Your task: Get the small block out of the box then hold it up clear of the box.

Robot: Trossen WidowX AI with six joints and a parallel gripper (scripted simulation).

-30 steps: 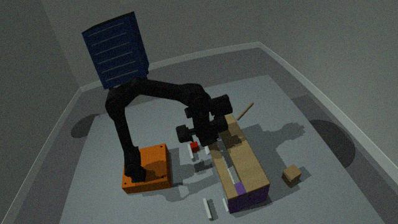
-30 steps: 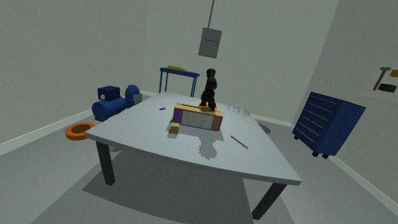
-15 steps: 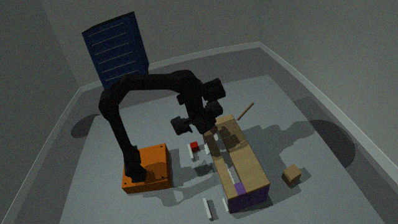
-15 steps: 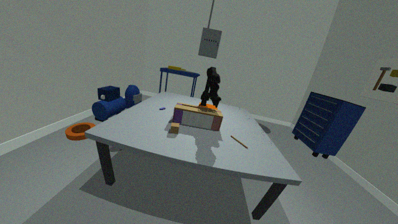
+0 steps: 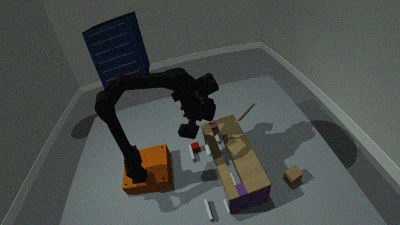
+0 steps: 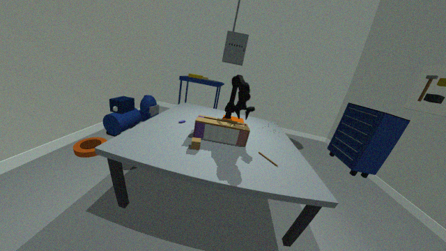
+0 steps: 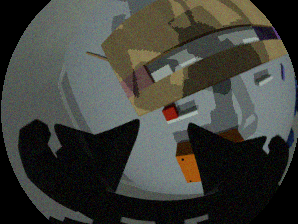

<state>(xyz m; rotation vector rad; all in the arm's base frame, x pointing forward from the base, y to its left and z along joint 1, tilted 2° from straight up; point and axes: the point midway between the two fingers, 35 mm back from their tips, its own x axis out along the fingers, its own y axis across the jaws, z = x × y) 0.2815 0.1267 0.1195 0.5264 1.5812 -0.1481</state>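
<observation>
The red block is 4 cm behind my gripper tip, 2 cm to the left of it and 14 cm below it. Also, from my gripper tip: thin wooden stick: 25 cm ahead, 21 cm to the left, 15 cm below; box: 7 cm ahead, 14 cm to the right, 9 cm below; tan cube: 32 cm ahead, 26 cm to the right, 13 cm below.
</observation>
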